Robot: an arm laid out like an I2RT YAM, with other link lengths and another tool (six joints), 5 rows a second.
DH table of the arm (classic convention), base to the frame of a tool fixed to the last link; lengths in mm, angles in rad. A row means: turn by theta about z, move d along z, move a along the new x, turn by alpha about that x. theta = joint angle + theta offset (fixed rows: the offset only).
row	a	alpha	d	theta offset
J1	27.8	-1.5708	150.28	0
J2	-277.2	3.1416	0	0
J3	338	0	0	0.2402
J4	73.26	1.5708	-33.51	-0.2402
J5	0	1.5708	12.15	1.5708
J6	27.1	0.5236	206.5	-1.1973
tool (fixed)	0	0	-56.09	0
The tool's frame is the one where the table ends.
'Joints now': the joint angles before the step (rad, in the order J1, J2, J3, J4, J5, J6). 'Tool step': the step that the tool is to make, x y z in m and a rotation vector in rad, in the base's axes. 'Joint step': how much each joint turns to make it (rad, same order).
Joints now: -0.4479, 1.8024, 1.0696, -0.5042, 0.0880, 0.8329
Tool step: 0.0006, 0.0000, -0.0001, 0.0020, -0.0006, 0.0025
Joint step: -0.0003, 0.0015, 0.0019, -0.0005, -0.0029, -0.0020
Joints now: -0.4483, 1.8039, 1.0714, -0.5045, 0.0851, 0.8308
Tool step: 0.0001, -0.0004, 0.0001, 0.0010, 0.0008, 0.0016
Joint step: -0.0011, 0.0010, 0.0018, -0.0018, -0.0014, -0.0024
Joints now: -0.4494, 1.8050, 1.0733, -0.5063, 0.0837, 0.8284
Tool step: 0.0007, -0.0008, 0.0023, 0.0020, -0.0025, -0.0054
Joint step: -0.0016, -0.0012, 0.0065, -0.0067, -0.0015, 0.0045
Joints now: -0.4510, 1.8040, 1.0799, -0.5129, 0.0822, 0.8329
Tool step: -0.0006, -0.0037, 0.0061, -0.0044, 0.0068, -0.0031
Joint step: -0.0060, -0.0037, 0.0153, -0.0228, 0.0056, -0.0050
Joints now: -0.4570, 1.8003, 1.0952, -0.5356, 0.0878, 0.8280
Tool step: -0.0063, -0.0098, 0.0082, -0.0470, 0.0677, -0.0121
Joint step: -0.0010, 0.0174, 0.0407, -0.0618, 0.0720, -0.0115
